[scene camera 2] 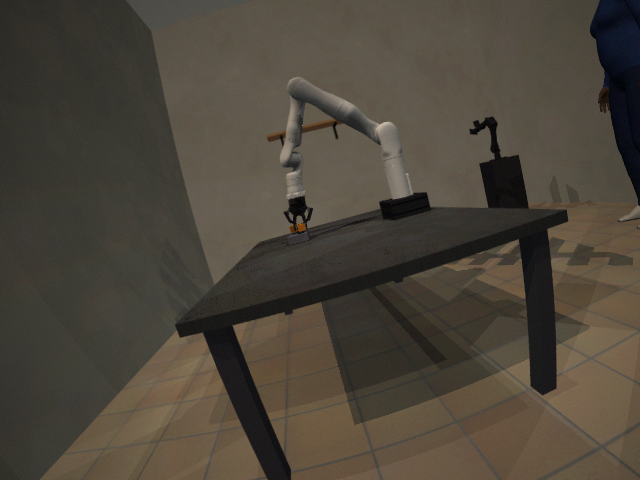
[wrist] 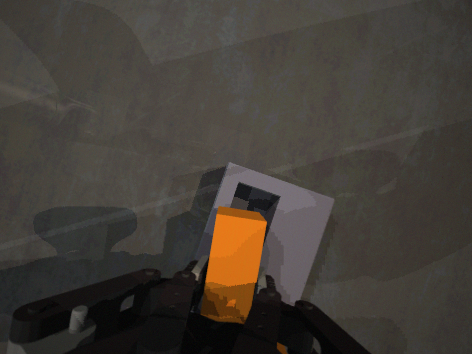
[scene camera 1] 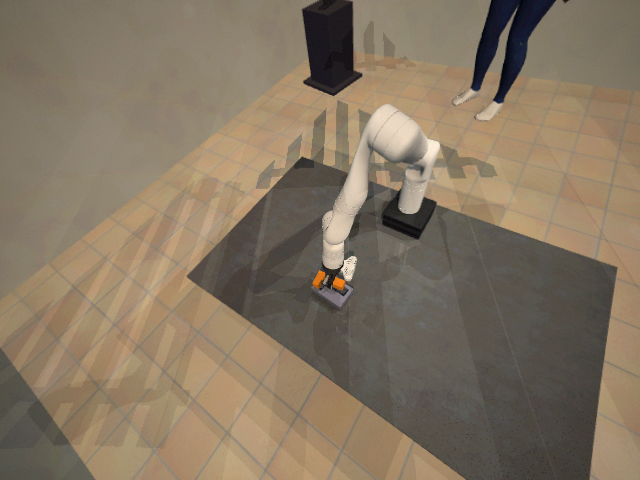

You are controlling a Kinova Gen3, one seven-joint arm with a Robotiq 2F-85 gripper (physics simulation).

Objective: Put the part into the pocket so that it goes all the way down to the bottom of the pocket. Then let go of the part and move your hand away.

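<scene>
An orange L-shaped part is held in the gripper, and the part touches nothing else. A grey block with pocket can be seen in the scene as well.
</scene>
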